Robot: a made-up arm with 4 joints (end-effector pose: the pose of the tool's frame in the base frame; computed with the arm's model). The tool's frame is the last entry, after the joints.
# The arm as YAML. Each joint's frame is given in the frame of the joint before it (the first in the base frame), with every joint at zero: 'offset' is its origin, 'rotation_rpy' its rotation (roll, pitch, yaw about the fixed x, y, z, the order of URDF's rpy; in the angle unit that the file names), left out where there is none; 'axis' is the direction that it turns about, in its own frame. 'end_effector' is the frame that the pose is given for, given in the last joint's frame.
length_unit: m
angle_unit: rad
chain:
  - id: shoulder
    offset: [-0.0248, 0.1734, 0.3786]
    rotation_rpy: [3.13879, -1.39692, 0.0]
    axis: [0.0, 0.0, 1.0]
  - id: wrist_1
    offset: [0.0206, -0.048, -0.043]
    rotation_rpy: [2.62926, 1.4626, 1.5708]
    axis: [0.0, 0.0, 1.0]
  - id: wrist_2
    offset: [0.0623, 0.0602, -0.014]
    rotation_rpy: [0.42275, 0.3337, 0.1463]
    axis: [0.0, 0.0, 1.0]
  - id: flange
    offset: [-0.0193, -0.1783, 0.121]
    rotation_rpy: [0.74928, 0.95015, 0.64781]
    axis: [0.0, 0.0, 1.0]
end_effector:
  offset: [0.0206, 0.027, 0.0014]
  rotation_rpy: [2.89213, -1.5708, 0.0]
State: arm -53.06 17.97 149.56 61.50
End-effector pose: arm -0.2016 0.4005 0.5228 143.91 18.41 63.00
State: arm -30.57 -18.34 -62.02 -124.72
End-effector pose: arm 0.0058 0.3334 0.3070 154.97 72.12 -164.29
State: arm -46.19 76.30 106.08 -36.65
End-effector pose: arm 0.0028 0.3324 0.5862 76.27 7.29 55.86
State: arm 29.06 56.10 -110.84 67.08
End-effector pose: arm 0.0124 0.2899 0.5921 -106.89 6.99 133.72
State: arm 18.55 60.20 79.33 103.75
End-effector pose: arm -0.1836 0.0571 0.6151 -84.21 -60.13 -15.00
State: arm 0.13 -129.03 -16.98 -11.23
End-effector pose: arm 0.0647 0.2564 0.4319 134.74 32.52 16.87
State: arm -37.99 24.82 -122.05 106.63
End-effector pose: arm -0.0257 0.4468 0.4176 -47.46 74.23 140.50
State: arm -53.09 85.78 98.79 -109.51
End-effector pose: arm 0.0364 0.3477 0.5966 2.60 12.64 53.17
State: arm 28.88 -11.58 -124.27 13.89
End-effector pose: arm -0.0559 0.2199 0.6109 158.91 8.81 58.01
